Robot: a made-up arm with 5 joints. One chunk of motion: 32 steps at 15 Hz.
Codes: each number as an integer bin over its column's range. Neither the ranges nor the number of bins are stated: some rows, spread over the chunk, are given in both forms.
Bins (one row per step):
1: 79 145 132 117 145
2: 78 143 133 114 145
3: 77 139 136 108 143
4: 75 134 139 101 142
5: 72 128 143 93 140
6: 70 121 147 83 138
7: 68 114 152 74 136
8: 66 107 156 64 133
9: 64 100 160 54 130
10: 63 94 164 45 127
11: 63 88 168 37 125
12: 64 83 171 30 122
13: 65 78 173 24 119
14: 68 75 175 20 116
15: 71 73 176 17 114
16: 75 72 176 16 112
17: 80 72 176 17 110
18: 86 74 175 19 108
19: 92 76 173 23 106
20: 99 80 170 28 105
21: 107 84 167 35 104
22: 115 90 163 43 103
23: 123 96 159 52 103
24: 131 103 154 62 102
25: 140 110 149 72 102
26: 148 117 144 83 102
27: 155 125 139 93 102
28: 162 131 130 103 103
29: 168 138 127 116 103
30: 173 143 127 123 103
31: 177 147 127 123 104
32: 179 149 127 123 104
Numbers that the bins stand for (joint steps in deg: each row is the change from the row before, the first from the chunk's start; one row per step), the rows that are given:
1: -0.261 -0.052 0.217 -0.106 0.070
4: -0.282 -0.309 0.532 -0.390 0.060
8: -0.328 -0.938 1.297 -1.046 0.029
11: -0.344 -1.380 1.837 -1.524 0.001
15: -0.302 -1.730 2.197 -1.879 -0.037
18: -0.225 -1.706 2.152 -1.843 -0.057
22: -0.075 -1.334 1.612 -1.418 -0.075
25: 0.055 -0.868 0.982 -0.904 -0.078
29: 0.200 -0.215 -0.007 -0.124 -0.075
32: 0.257 0.041 -0.007 0.000 -0.071
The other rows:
2: -0.266 -0.099 0.262 -0.159 0.070
3: -0.271 -0.192 0.397 -0.266 0.063
5: -0.297 -0.448 0.712 -0.532 0.053
6: -0.308 -0.611 0.892 -0.709 0.046
7: -0.318 -0.774 1.117 -0.868 0.039
9: -0.339 -1.101 1.477 -1.223 0.019
10: -0.344 -1.240 1.657 -1.382 0.008
12: -0.339 -1.497 1.972 -1.648 -0.009
13: -0.334 -1.613 2.062 -1.755 -0.019
14: -0.318 -1.683 2.152 -1.825 -0.030
16: -0.282 -1.753 2.197 -1.896 -0.043
17: -0.256 -1.753 2.197 -1.879 -0.050
19: -0.194 -1.660 2.062 -1.772 -0.064
20: -0.158 -1.566 1.927 -1.684 -0.068
21: -0.116 -1.473 1.792 -1.560 -0.071
23: -0.033 -1.194 1.432 -1.258 -0.075
24: 0.008 -1.031 1.207 -1.081 -0.078
26: 0.096 -0.705 0.757 -0.709 -0.078
27: 0.132 -0.518 0.532 -0.532 -0.078
28: 0.169 -0.378 0.127 -0.354 -0.075
30: 0.226 -0.099 -0.007 0.000 -0.075
31: 0.246 -0.006 -0.007 0.000 -0.071

